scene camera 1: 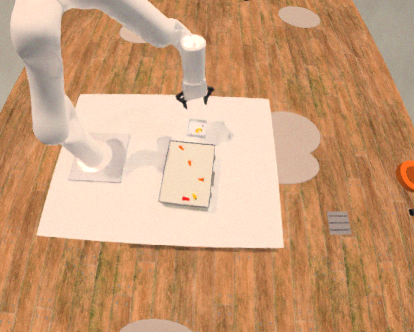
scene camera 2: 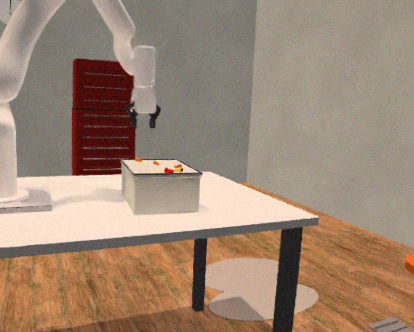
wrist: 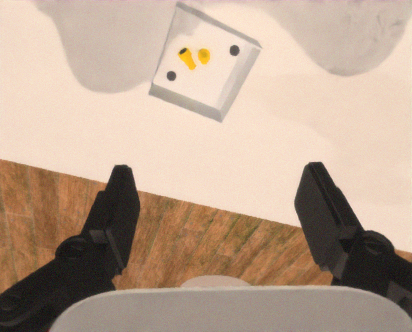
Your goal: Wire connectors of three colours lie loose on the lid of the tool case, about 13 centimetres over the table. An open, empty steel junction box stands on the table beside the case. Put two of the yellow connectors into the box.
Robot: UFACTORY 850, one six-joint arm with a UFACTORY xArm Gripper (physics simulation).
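The open steel junction box stands on the table beside the tool case. In the wrist view two yellow connectors, one with its dark opening showing and another close to it, lie inside the box. A third yellow connector lies on the case lid next to a red connector. My gripper is open and empty, high above the table and to the side of the box. The box does not show in scene camera 2.
Three orange connectors lie spread over the lid. The case stands higher than the box. The white table has its edge near the gripper. A red cabinet stands in the background.
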